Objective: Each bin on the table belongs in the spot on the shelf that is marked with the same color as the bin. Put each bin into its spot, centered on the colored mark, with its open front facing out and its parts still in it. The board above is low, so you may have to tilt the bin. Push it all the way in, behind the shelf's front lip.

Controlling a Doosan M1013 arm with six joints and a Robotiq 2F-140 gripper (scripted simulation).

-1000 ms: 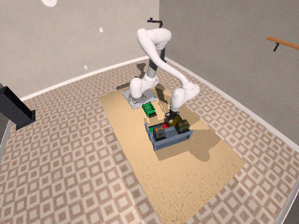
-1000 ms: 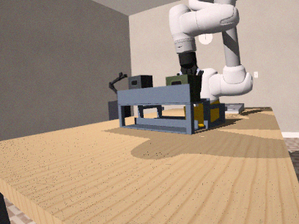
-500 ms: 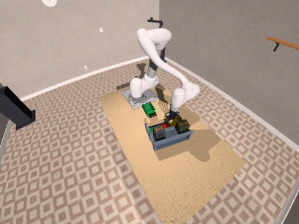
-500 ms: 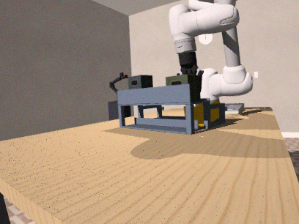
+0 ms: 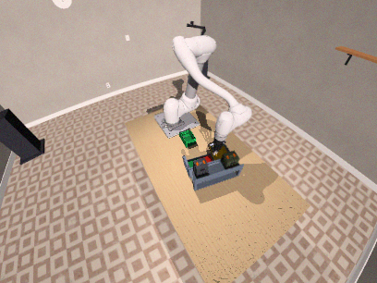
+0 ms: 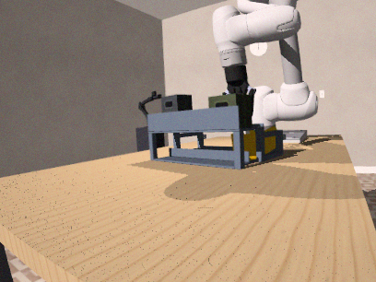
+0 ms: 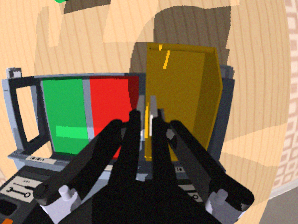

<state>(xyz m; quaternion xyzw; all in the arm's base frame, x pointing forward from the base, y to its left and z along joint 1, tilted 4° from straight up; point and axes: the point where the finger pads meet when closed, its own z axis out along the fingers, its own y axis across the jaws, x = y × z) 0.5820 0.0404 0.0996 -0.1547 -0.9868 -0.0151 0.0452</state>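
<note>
My hand is 10 mm short of the yellow bin, 50 mm to the right of it and 40 mm above it. Also, from my hand: dark box 80 mm ahead, 220 mm to the right, 70 mm above; then green bin 320 mm behind, 50 mm to the right, 60 mm below.
</note>
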